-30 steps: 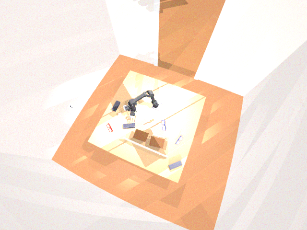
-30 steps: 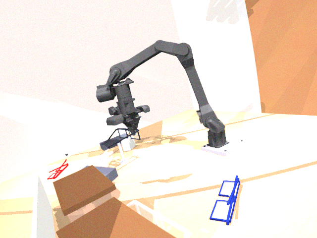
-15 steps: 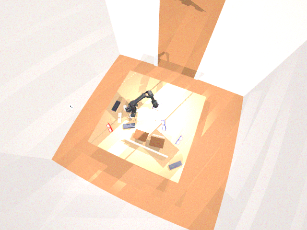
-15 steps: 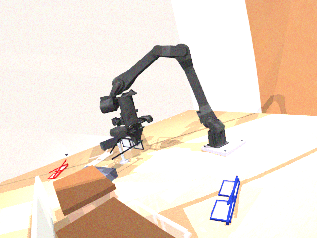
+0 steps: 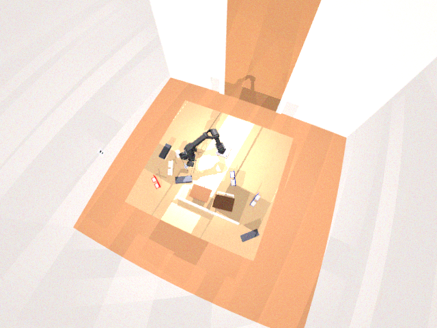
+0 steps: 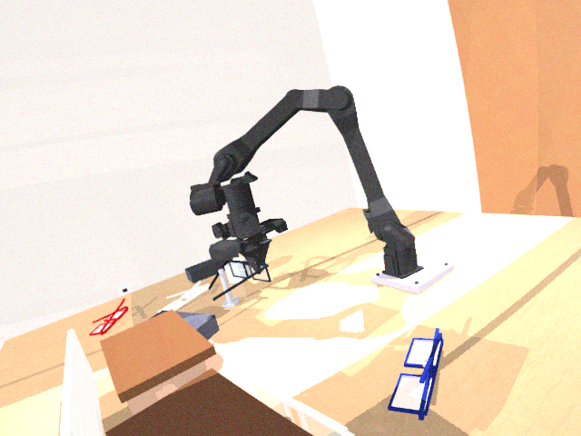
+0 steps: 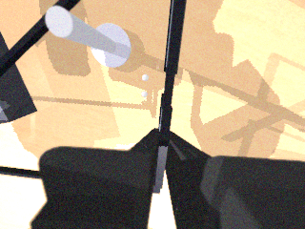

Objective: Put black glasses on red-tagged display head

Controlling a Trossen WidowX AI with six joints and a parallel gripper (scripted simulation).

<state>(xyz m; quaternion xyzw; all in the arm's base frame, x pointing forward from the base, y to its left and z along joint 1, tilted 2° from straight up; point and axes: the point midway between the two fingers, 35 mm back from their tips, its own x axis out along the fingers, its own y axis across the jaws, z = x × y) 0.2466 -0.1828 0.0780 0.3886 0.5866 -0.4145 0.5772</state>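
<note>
The white stand is 7 cm ahead of my gripper tip, 4 cm to the right of it and 3 cm below it. From my gripper tip the other things lie so: white rail (35 cm ahead, 36 cm to the left); then brown-topped display head (22 cm ahead, 23 cm to the left).
</note>
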